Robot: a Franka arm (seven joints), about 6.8 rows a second.
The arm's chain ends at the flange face. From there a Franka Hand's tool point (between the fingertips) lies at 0.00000 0.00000 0.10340 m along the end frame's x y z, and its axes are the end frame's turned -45 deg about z.
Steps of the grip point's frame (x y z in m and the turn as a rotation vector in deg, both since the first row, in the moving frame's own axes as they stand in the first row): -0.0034, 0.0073, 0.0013, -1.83, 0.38, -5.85; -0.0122, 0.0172, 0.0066, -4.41, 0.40, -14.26; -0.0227, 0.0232, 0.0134, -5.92, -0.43, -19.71; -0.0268, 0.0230, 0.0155, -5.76, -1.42, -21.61; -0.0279, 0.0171, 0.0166, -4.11, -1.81, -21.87; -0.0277, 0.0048, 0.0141, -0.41, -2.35, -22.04; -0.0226, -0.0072, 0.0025, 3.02, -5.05, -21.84; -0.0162, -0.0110, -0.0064, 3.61, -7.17, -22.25; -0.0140, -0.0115, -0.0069, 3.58, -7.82, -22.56
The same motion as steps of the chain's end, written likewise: -0.0002, 0.0059, 0.0014, -1.03, 1.56, -5.85; -0.0032, 0.0165, 0.0069, -2.84, 3.40, -14.26; -0.0079, 0.0257, 0.0139, -4.49, 3.88, -19.71; -0.0098, 0.0273, 0.0160, -5.08, 3.07, -21.61; -0.0119, 0.0250, 0.0169, -4.19, 1.63, -21.87; -0.0144, 0.0191, 0.0142, -1.95, -1.37, -22.04; -0.0115, 0.0064, 0.0030, -1.44, -5.71, -21.84; -0.0067, -0.0034, -0.0054, -2.52, -7.62, -22.25; -0.0050, -0.0063, -0.0058, -3.00, -8.06, -22.56
